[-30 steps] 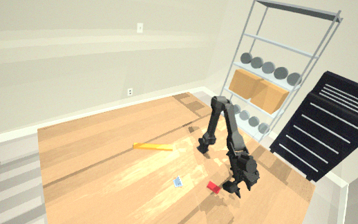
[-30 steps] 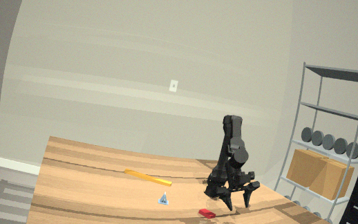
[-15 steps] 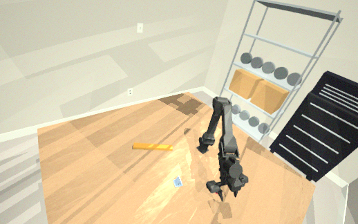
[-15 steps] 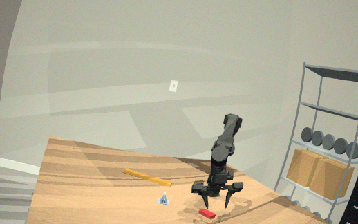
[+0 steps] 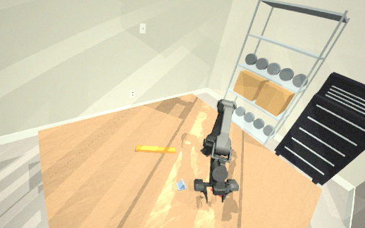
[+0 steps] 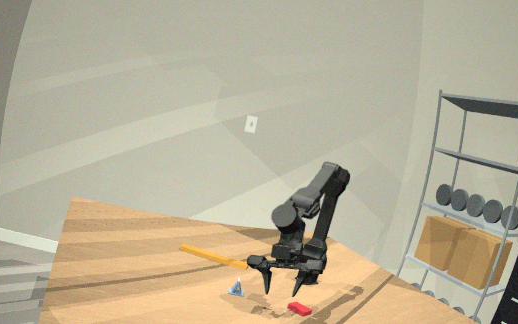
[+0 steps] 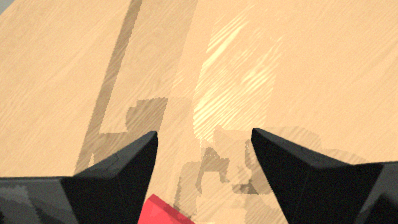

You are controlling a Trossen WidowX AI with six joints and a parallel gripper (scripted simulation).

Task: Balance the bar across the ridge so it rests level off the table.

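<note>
The yellow bar is 30 mm ahead of my gripper tip, 440 mm to the right of it and 70 mm below it. The rest, counted from my gripper tip: red block: 100 mm behind, 40 mm to the right, 70 mm below.
</note>
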